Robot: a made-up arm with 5 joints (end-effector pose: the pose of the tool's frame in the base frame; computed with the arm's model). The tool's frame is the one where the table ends.
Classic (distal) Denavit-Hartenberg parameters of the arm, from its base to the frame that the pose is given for. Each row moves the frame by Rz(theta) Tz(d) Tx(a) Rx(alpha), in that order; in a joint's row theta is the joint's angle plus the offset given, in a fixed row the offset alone. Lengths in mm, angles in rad.
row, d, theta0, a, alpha
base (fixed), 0, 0.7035, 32, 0
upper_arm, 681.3, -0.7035, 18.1, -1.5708
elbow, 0, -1.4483, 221, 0
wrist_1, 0, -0.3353, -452.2, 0
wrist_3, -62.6, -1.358, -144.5, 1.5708
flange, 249, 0.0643, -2.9, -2.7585
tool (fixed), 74.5, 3.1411, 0, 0
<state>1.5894 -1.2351 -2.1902 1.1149 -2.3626</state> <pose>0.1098 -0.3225 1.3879 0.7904 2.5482 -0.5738</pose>
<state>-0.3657 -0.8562 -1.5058 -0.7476 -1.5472</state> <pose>0.0055 -0.0334 1.4105 2.2724 1.7149 0.3074</pose>
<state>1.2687 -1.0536 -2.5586 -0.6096 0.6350</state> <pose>-0.1370 -0.6423 1.1034 -2.0612 1.1366 0.6016</pose>
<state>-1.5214 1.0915 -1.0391 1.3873 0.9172</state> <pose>-0.0181 -0.1227 0.1208 0.3444 2.0525 -1.5668</pose>
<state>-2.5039 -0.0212 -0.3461 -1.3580 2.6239</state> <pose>-0.3839 -0.1712 0.7029 -0.4164 1.6173 1.1331</pose>
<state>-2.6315 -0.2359 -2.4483 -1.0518 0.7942</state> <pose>0.1211 0.1282 1.3949 2.1894 1.9268 -0.4995</pose>
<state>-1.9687 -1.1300 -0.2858 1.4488 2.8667</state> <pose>-0.2233 -0.3353 0.6408 -0.3030 -0.2959 1.3579</pose>
